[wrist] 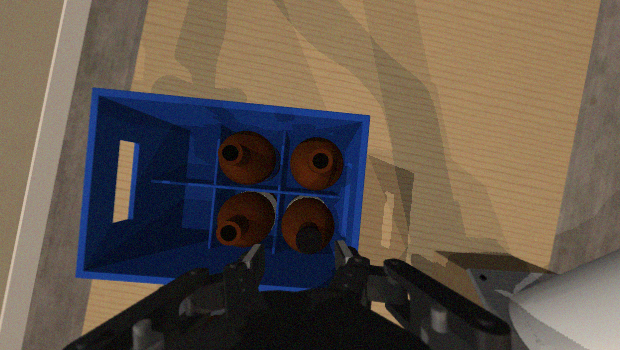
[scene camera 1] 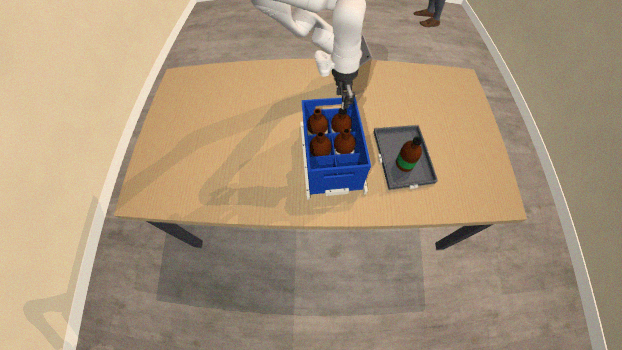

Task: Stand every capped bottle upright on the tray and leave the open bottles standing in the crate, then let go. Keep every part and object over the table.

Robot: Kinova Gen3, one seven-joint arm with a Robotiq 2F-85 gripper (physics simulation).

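Seen in the pictures: gripper, fingertip midpoint: [wrist: 299, 254] [scene camera 1: 342, 101]; arm's base at its link origin: [wrist: 551, 332].
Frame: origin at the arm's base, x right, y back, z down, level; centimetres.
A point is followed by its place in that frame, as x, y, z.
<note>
A blue crate [scene camera 1: 337, 181] @(11.9, -53.9, 5.0) [wrist: 230, 103] @(21.3, -41.0, -3.9) holds several brown bottles standing in its compartments. One bottle [scene camera 1: 341, 123] @(8.8, -33.8, 1.5) [wrist: 306, 220] @(9.7, -31.8, 0.9) has a black cap and stands in the compartment at the back right in the scene view. Three open bottles [scene camera 1: 317, 124] @(17.1, -33.7, 1.5) [scene camera 1: 320, 146] @(16.6, -42.9, 1.3) [scene camera 1: 344, 144] @(8.7, -42.3, 1.6) stand in the other filled compartments; they also show in the wrist view. A capped brown bottle with a green label [scene camera 1: 409, 156] @(-13.4, -47.1, 3.0) stands upright on the dark grey tray [scene camera 1: 412, 186] @(-15.8, -54.3, 12.1). My gripper [scene camera 1: 346, 106] @(9.1, -32.4, -8.7) [wrist: 299, 254] @(9.1, -32.4, -8.7) is open and empty, with its fingertips close above the capped bottle in the crate.
The crate's upright walls and thin dividers surround the bottles, and its two front compartments are empty. The tray lies to the right of the crate on the wooden table [scene camera 1: 225, 150] @(53.2, -34.3, 13.7). The arm's base plate [scene camera 1: 366, 52] @(-4.6, -2.4, -4.6) [wrist: 487, 287] @(3.1, -5.6, 3.5) is at the table's back edge.
</note>
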